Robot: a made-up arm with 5 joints.
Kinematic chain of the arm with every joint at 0, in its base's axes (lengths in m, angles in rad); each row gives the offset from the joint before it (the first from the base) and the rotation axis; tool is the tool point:
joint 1: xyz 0 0 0.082 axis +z
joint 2: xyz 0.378 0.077 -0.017 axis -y
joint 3: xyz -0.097 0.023 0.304 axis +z
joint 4: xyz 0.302 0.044 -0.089 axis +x
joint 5: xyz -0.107 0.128 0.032 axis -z
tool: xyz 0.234 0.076 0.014
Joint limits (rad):
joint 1: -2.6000..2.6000
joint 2: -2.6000..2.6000
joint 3: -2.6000..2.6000
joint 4: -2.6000..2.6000
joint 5: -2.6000..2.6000
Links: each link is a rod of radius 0.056 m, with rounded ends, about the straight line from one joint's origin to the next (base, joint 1, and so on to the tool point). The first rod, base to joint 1, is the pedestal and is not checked.
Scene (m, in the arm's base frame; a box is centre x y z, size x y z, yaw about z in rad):
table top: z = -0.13
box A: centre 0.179 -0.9 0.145 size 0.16 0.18 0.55 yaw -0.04
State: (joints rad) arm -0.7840 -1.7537 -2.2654 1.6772 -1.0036
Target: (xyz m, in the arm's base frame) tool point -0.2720 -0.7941 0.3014
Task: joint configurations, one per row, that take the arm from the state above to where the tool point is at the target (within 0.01 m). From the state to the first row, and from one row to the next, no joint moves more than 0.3 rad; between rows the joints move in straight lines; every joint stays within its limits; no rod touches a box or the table.
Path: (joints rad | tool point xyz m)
1: -0.8625 -1.6258 -2.3212 1.6337 -0.7327 | 0.5279 -0.7958 0.3651
2: -0.9410 -1.4980 -2.3769 1.5901 -0.4619 | 0.3869 -0.7872 0.4713
3: -1.0196 -1.3701 -2.4327 1.5466 -0.1910 | 0.2483 -0.7288 0.5550
4: -1.0981 -1.2423 -2.4885 1.5030 0.0798 | 0.1283 -0.6294 0.6071
5: -1.1766 -1.1144 -2.5442 1.4595 0.3507 | 0.0394 -0.5048 0.6226
6: -1.2551 -0.9866 -2.6000 1.4159 0.6216 | -0.0114 -0.3749 0.6016
7: -1.4601 -1.0936 -2.3992 1.5980 0.3316 | -0.1397 -0.5007 0.5980
8: -1.6652 -1.2007 -2.1983 1.7802 0.0417 | -0.2817 -0.5837 0.5661
9: -1.5922 -1.3500 -1.9580 1.7862 -0.0078 | -0.2948 -0.7024 0.4470
10: -1.5192 -1.4993 -1.7176 1.7922 -0.0574 | -0.2720 -0.7941 0.3014

